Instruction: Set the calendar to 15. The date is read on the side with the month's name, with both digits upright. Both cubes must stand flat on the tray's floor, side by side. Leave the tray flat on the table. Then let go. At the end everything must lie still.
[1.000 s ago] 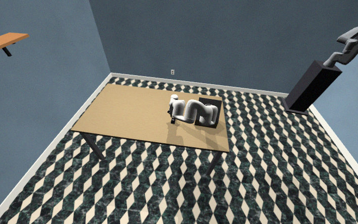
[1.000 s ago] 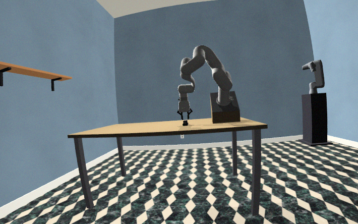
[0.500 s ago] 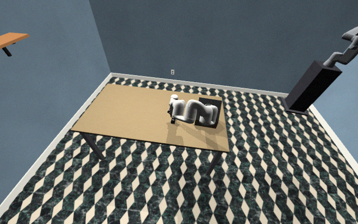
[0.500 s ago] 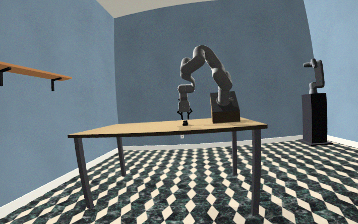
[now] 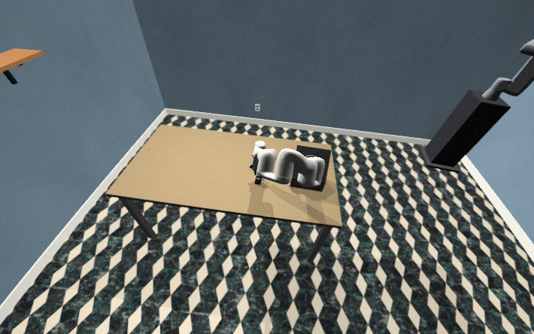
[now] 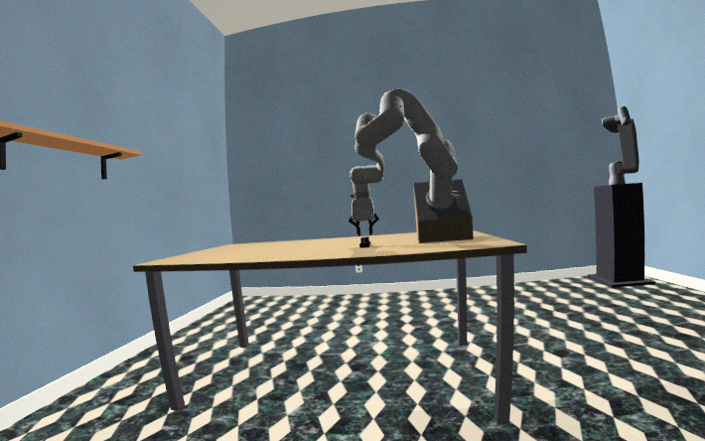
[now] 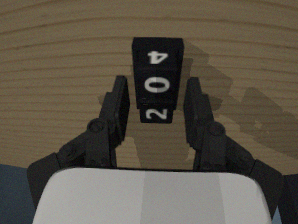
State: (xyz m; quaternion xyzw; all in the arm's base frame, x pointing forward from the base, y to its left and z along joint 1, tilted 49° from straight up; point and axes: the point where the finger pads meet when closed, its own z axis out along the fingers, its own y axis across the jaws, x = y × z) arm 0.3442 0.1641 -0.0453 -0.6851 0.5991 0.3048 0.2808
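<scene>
Now: hand 4 cm above the black digit cube. Round my hand: black cube: 3 cm to the left, 4 cm below.
</scene>
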